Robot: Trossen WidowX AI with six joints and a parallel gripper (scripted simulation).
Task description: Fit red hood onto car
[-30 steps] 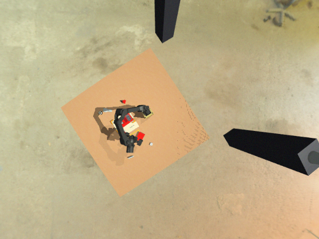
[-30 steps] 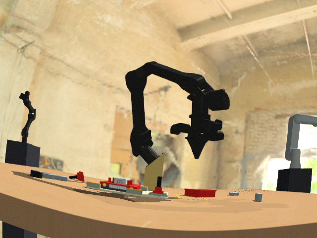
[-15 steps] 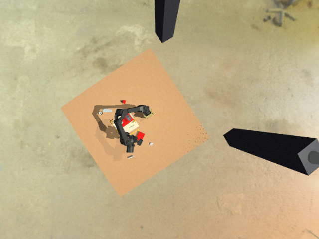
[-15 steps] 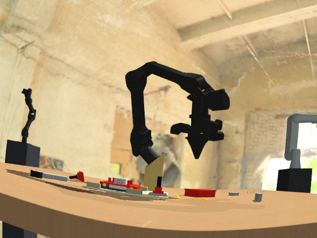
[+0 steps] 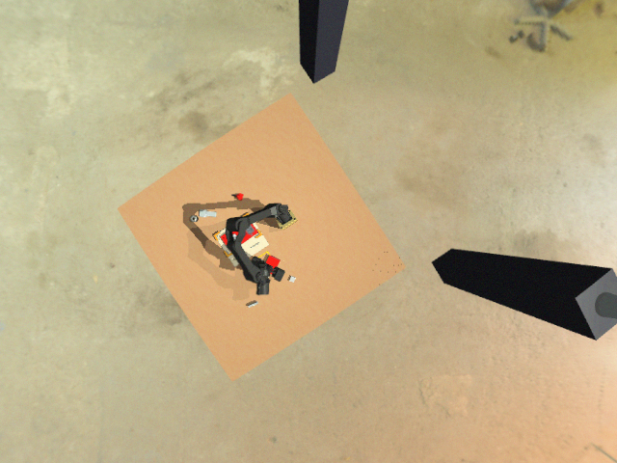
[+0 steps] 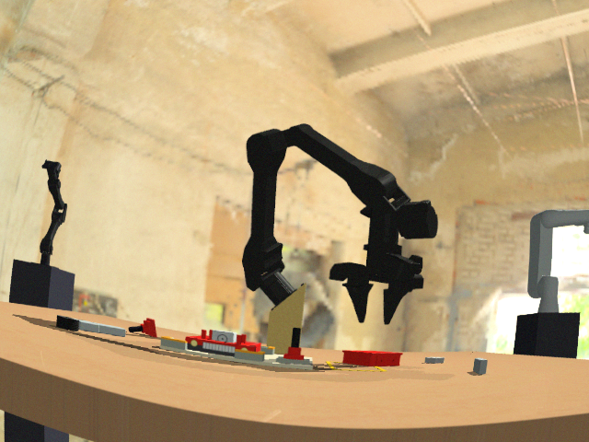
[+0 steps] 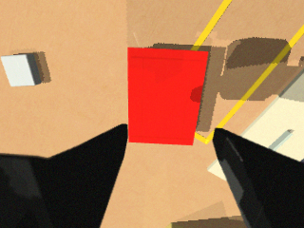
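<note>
The red hood is 60 mm below my gripper tip. Also, from my gripper tip: grey engine block: 110 mm ahead, 250 mm to the right, 50 mm below; then cream jig: 80 mm ahead, 230 mm to the right, 70 mm below.
</note>
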